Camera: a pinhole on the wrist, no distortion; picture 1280 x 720 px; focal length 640.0 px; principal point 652.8 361.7 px. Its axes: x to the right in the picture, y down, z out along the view. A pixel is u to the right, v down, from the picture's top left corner.
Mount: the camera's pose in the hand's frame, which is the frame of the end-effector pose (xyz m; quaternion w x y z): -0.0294 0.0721 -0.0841 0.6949 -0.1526 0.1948 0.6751
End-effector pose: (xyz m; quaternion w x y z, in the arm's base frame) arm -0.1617 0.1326 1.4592 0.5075 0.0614 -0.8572 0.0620
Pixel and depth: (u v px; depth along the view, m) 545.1 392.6 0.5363
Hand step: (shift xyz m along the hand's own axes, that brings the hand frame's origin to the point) -0.0217 0.2487 0.4309
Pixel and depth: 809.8 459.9 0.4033
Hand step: -0.0638 0.3533 0.2258
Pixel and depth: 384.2 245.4 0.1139
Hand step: -0.0020 0.0833 0.0376
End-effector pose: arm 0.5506 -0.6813 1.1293 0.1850 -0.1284 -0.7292 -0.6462
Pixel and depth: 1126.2 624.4 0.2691
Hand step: -0.1197 0.3795 0.0628
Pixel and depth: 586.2 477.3 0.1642
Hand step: -0.0486 0.1363 0.0696
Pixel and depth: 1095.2 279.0 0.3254
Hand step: 0.0364 0.4227 0.0920
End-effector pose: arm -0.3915 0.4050 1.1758 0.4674 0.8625 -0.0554 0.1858
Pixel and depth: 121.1 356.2 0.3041
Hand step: -0.0103 -0.0056 0.3031
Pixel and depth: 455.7 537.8 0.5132
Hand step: -0.1391 0.1829 0.4488
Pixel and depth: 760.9 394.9 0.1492
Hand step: -0.0272 0.1655 0.0352
